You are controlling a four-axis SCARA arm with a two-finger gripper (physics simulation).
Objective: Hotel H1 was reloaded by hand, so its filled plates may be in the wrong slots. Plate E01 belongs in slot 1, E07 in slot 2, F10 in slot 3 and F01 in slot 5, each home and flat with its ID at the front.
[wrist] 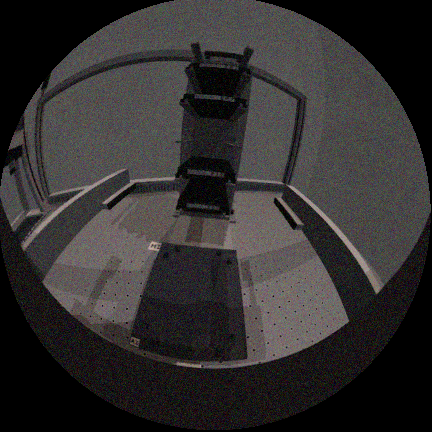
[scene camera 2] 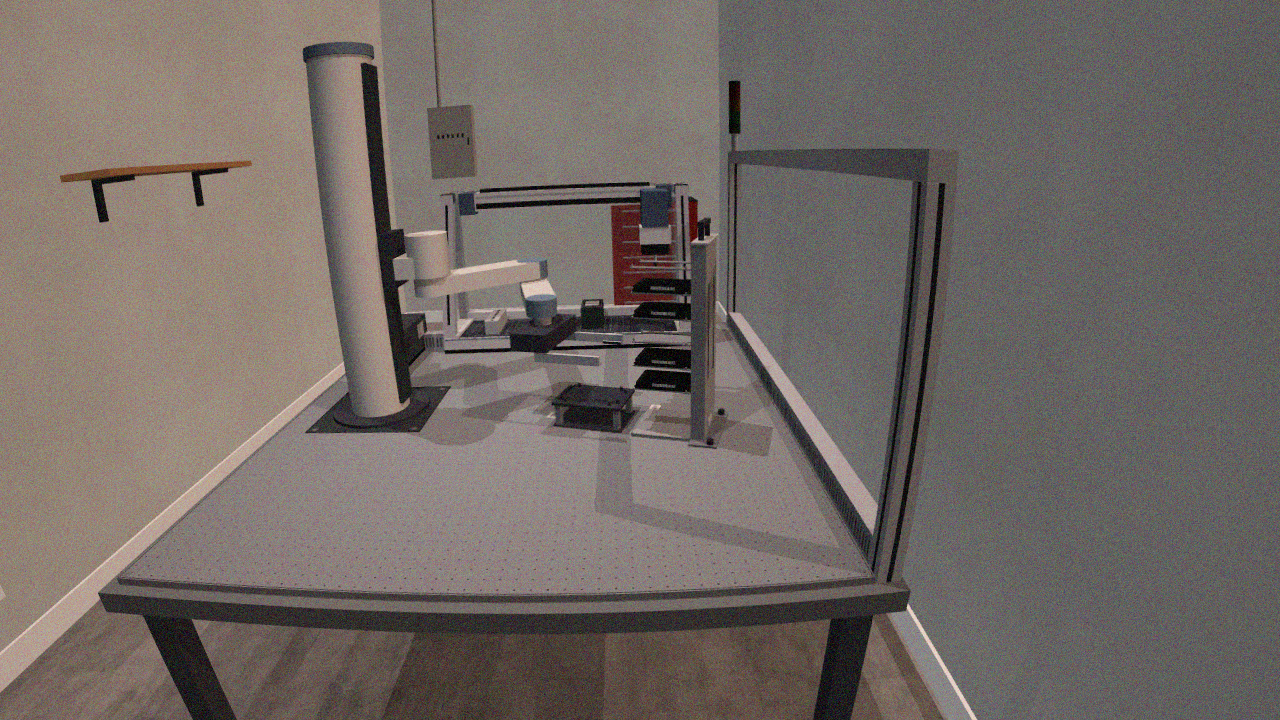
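Pixels of known places: gripper, fingertip midpoint: [wrist: 203, 181] [scene camera 2: 611, 349]; arm's base at its link origin: [scene camera 2: 382, 412].
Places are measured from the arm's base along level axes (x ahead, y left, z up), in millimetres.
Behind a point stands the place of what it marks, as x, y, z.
Note:
Hotel H1 [scene camera 2: 703, 344] @(795, -242, 233) [wrist: 215, 132] @(788, -175, 243) stands upright at the right of the table. Two dark plates sit in its lower part, a lower one [scene camera 2: 662, 382] @(715, -174, 129) [wrist: 204, 196] @(695, -141, 130) and one just above it [scene camera 2: 662, 359] @(715, -188, 186) [wrist: 207, 166] @(693, -140, 183). Above an empty level sit two more, one [scene camera 2: 662, 310] @(717, -175, 290) [wrist: 215, 106] @(688, -141, 277) and the upper one [scene camera 2: 662, 286] @(716, -189, 344) [wrist: 218, 79] @(700, -143, 331). They look flat; pale labels face the front, but their IDs are too small to read. My gripper [scene camera 2: 610, 350] @(606, -115, 188) [wrist: 203, 181] @(606, -115, 188) is open and empty, in front of the hotel and apart from it, around the height of the lower plates.
A low black platform [scene camera 2: 592, 394] @(557, -91, 73) [wrist: 195, 300] @(550, -100, 73) on short posts stands in front of the hotel. The white arm column [scene camera 2: 353, 241] @(23, -71, 453) stands at the left. A gantry frame [scene camera 2: 452, 268] @(87, 514, 279) is behind the arm. A framed clear guard [scene camera 2: 926, 358] @(1026, -725, 357) runs along the right table edge.

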